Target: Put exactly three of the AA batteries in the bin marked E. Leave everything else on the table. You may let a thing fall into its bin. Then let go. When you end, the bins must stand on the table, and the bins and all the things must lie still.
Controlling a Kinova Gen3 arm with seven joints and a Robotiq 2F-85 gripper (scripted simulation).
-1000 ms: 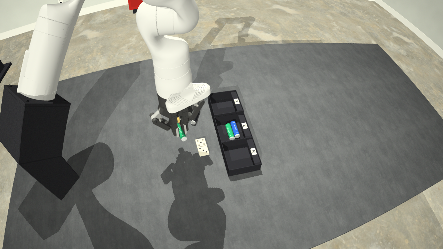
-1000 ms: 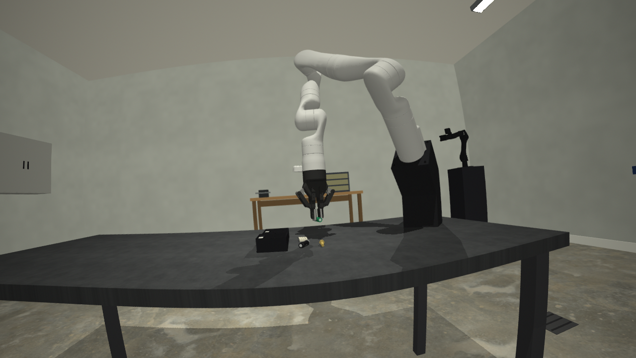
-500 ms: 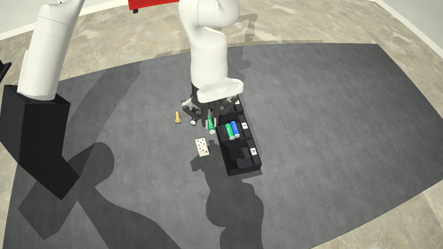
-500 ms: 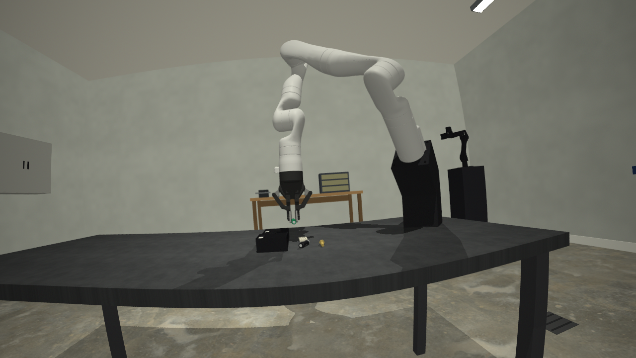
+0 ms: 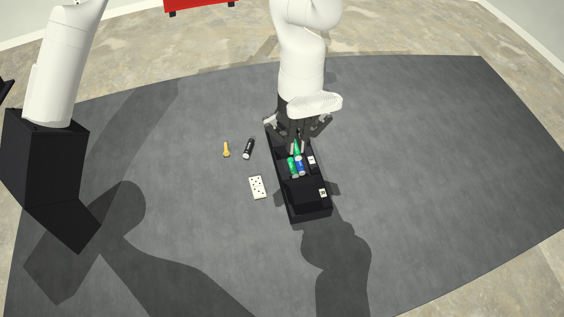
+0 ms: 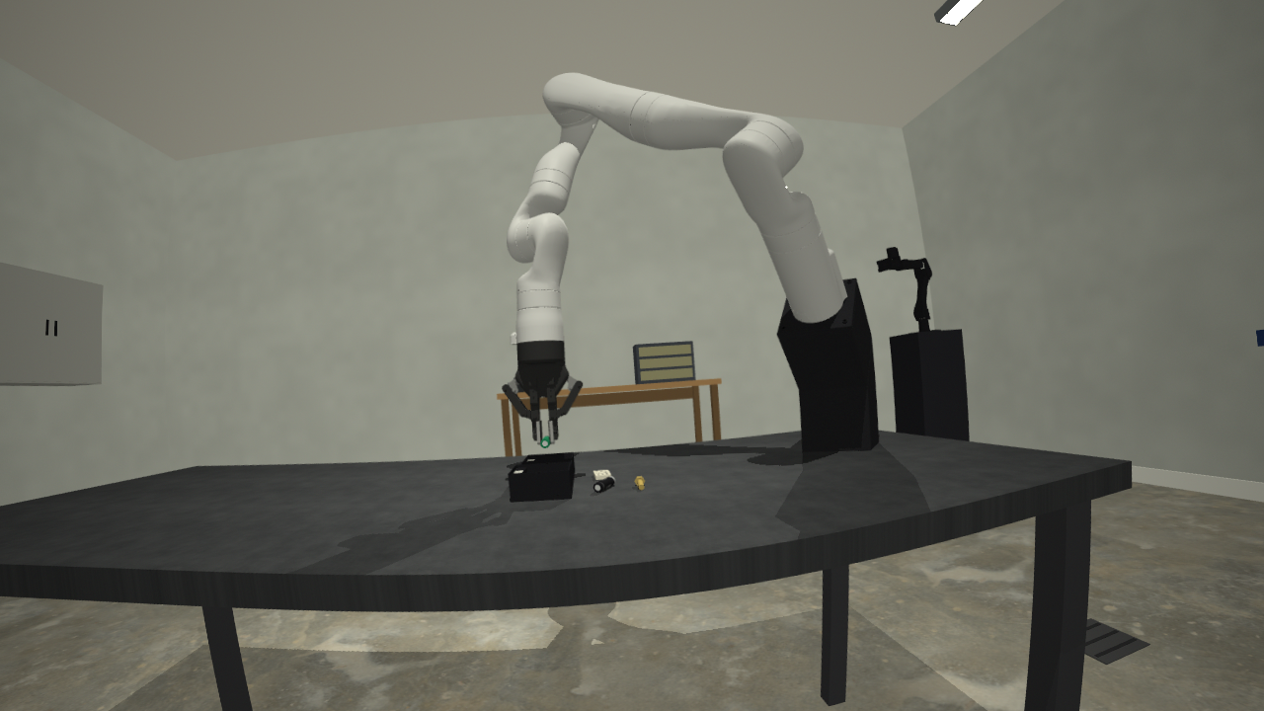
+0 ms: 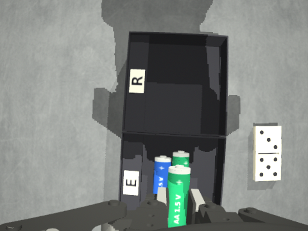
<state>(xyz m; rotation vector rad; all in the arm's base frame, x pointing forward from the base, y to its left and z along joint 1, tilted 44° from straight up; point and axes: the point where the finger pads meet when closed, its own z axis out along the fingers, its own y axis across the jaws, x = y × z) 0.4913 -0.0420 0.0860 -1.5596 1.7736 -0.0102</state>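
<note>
Right now my hand is 6 cm above the black bin marked E. Round my hand: white domino (8 cm below, 8 cm behind, 4 cm to the right); then blue AA battery (7 cm below, 1 cm ahead); then black AA battery (9 cm behind, 8 cm below, 7 cm to the left).
</note>
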